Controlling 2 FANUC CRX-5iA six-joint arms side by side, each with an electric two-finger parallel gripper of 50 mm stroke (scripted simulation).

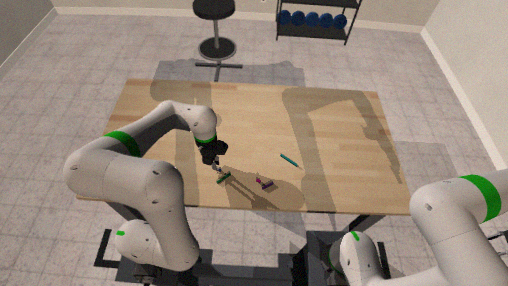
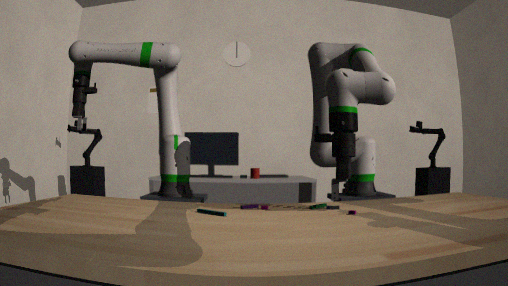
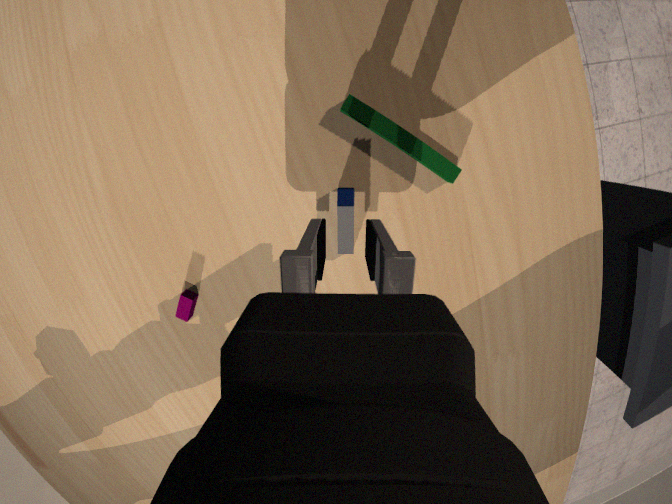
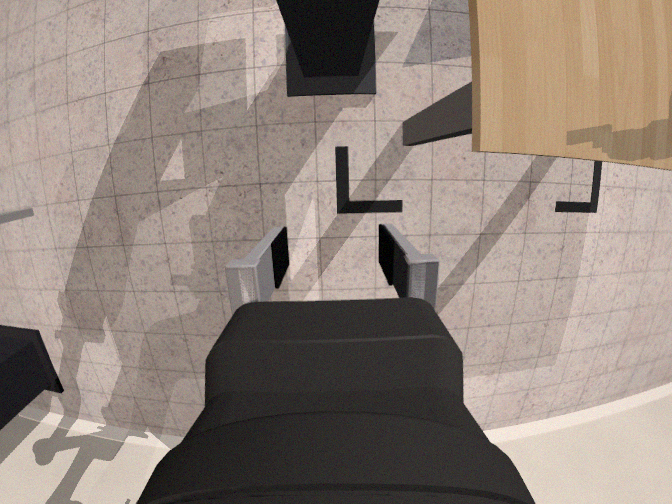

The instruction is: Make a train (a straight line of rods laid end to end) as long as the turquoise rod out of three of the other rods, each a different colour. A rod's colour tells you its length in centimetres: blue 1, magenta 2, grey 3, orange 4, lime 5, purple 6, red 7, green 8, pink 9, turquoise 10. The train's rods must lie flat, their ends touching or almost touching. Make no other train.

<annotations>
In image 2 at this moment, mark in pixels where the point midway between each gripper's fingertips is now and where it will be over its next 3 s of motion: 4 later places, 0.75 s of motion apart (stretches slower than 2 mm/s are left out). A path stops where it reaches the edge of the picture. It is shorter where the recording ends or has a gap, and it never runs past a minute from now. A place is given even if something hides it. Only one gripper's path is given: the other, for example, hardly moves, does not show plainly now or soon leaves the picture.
My left gripper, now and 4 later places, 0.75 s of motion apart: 334, 200; 335, 178; 300, 181; 251, 186; 249, 190
</annotations>
